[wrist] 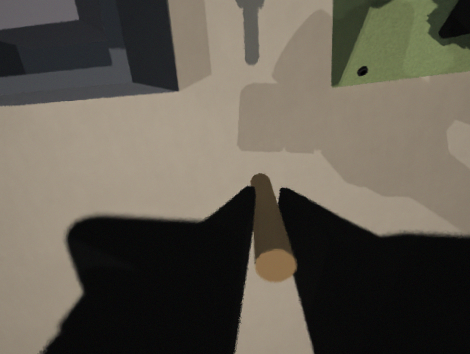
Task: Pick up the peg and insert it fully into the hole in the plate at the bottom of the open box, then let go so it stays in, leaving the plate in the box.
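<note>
A brown round peg is held between the black fingers of my gripper, its lighter end face toward the camera and its far end a little past the fingertips. The peg is above the table, and its shadow falls at the top middle. The dark grey open box is at the upper left, partly cut off by the view's edge. Part of the pale plate shows inside it. The hole in the plate does not show. The gripper and peg are outside the box, nearer the camera and to its right.
A green object with a small dark hole lies at the upper right, partly shadowed, with a black shape over its right side. The beige table top spans the view, with the arm's shadow across its middle and right.
</note>
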